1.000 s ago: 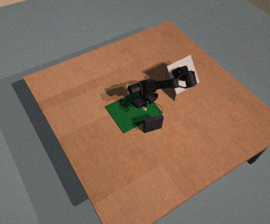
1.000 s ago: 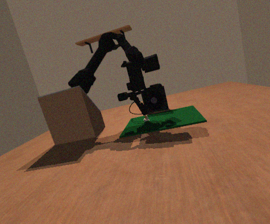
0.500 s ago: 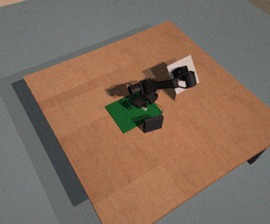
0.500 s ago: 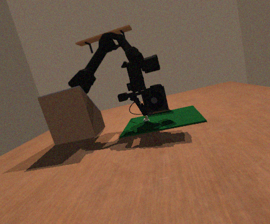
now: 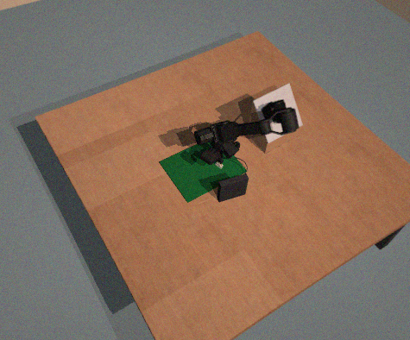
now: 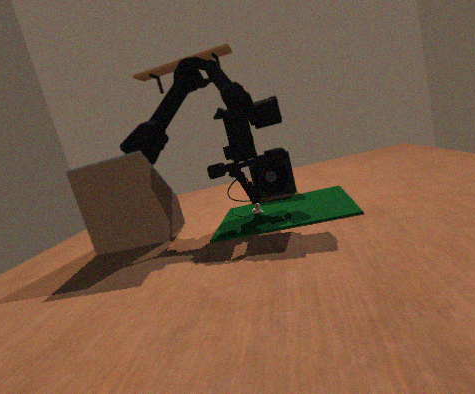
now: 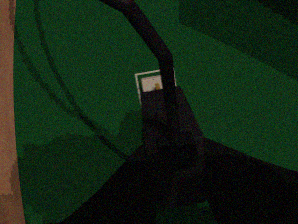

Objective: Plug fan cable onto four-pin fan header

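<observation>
Right now the black plug is 1 cm to the left of my gripper tip and 1 cm above it. Round my gripper tip: green board (6 cm below, 6 cm ahead, 3 cm to the right); then dark square fan (15 cm to the left, 5 cm ahead, 2 cm above).
</observation>
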